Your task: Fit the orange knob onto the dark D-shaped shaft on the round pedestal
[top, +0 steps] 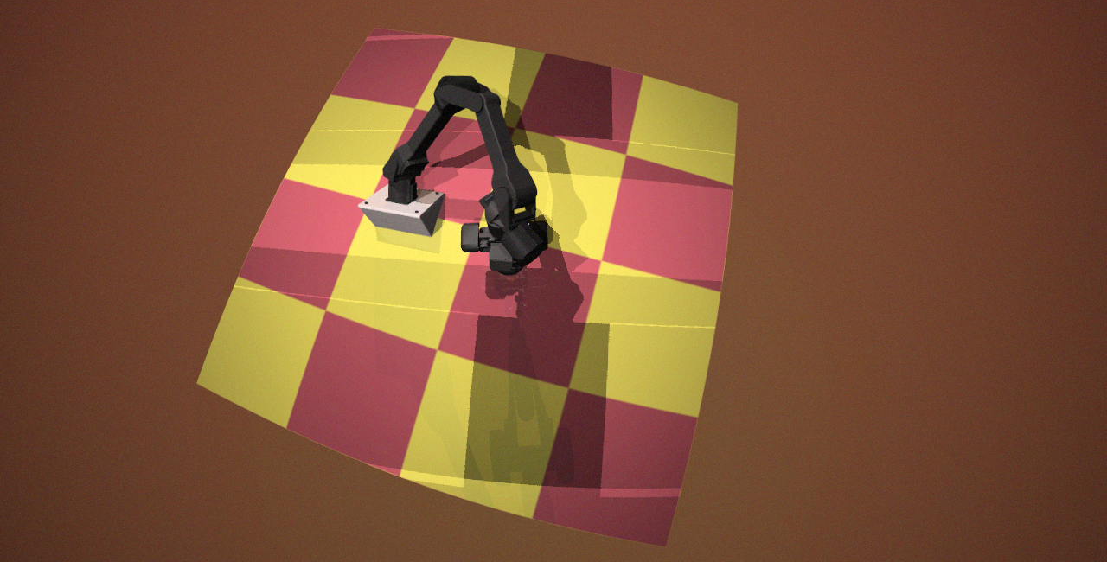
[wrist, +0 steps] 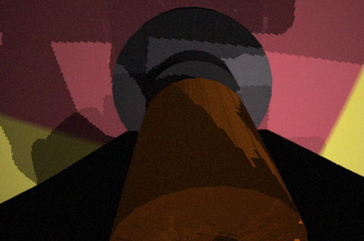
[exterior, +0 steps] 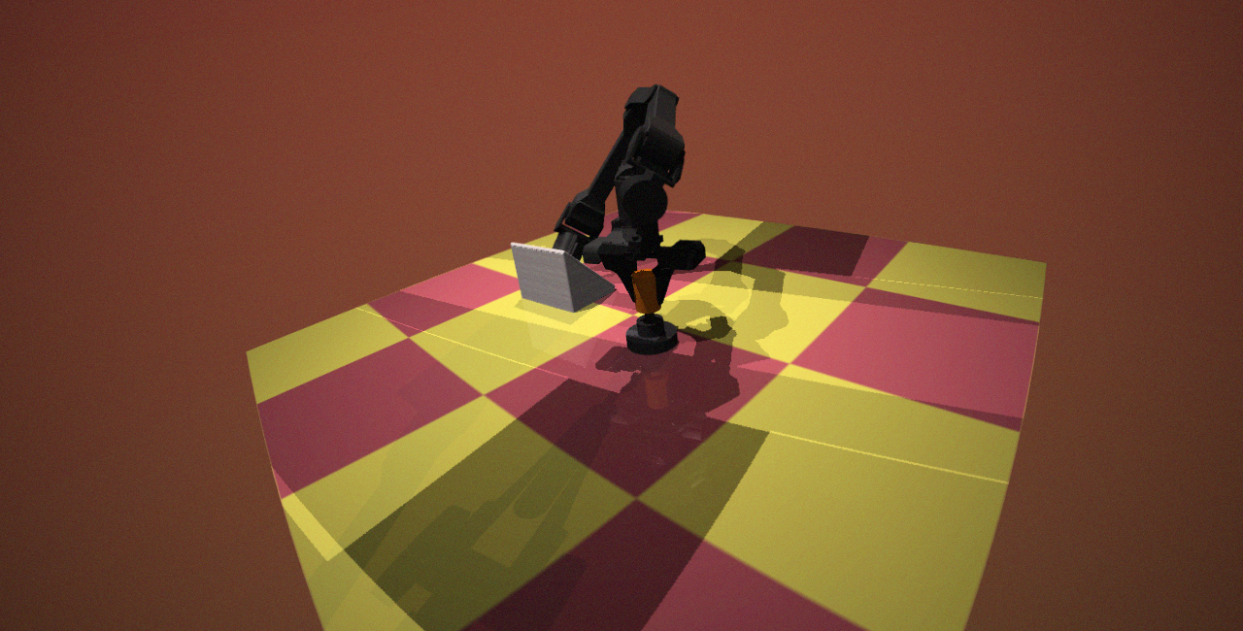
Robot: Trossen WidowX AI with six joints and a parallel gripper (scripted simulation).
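The orange knob is 2 cm above my gripper tip. From my gripper tip the other things lie so: round dark pedestal: 4 cm below.
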